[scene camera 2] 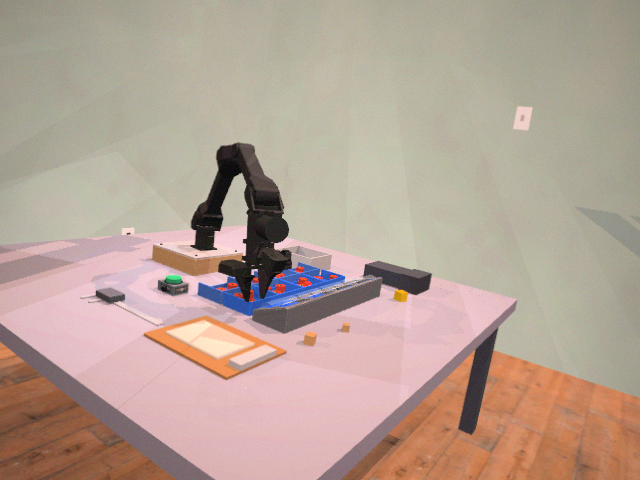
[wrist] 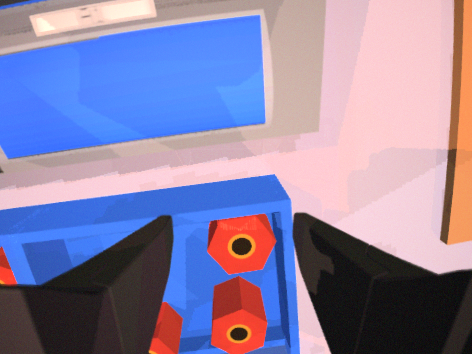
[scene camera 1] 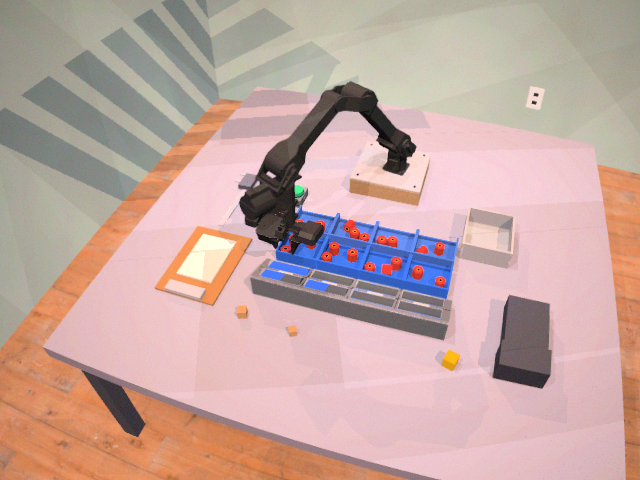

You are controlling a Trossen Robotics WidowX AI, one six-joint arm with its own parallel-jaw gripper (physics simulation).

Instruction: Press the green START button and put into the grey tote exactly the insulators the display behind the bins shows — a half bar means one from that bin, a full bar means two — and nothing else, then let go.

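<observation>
My gripper (scene camera 1: 285,248) (scene camera 2: 254,299) (wrist: 233,225) is open and points down at the front left corner bin of the blue bins (scene camera 1: 387,281) (scene camera 2: 222,301) (wrist: 150,200). A red insulator (wrist: 241,246) in that corner lies between the parted fingertips in the wrist view, ungripped. A second insulator (wrist: 238,320) is behind it; a third is partly hidden by a finger. The grey display (scene camera 1: 351,310) (scene camera 2: 330,307) (wrist: 295,75) shows a full blue bar at the upper left, with half bars at the lower left and lower second. The green button (scene camera 1: 298,190) (scene camera 2: 173,279) is behind the bins. No insulator shows in the grey tote (scene camera 1: 485,256) (scene camera 2: 318,261).
An orange clipboard (scene camera 1: 165,284) (scene camera 2: 160,335) (wrist: 460,150) lies left of the display. Two small orange cubes, a yellow cube (scene camera 1: 450,360) (scene camera 2: 400,295) and a dark block (scene camera 1: 524,335) (scene camera 2: 397,276) are on the table. Blue dividers and bin walls stand around the fingertips.
</observation>
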